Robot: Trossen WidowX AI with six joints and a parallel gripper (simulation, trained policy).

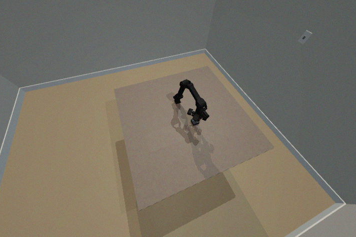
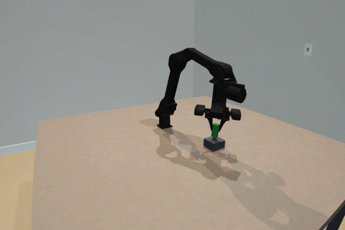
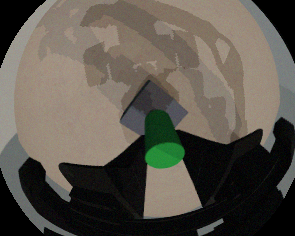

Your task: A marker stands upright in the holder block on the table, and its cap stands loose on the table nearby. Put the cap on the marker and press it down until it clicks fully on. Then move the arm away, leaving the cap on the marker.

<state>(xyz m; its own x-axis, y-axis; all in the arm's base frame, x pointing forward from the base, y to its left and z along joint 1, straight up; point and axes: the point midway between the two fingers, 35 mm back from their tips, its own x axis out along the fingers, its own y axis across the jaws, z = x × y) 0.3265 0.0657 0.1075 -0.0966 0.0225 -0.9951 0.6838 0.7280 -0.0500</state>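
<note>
My gripper tip is now 10 mm below the green marker cap. The rest, counted from my gripper tip: grey holder block: 60 mm below.
</note>
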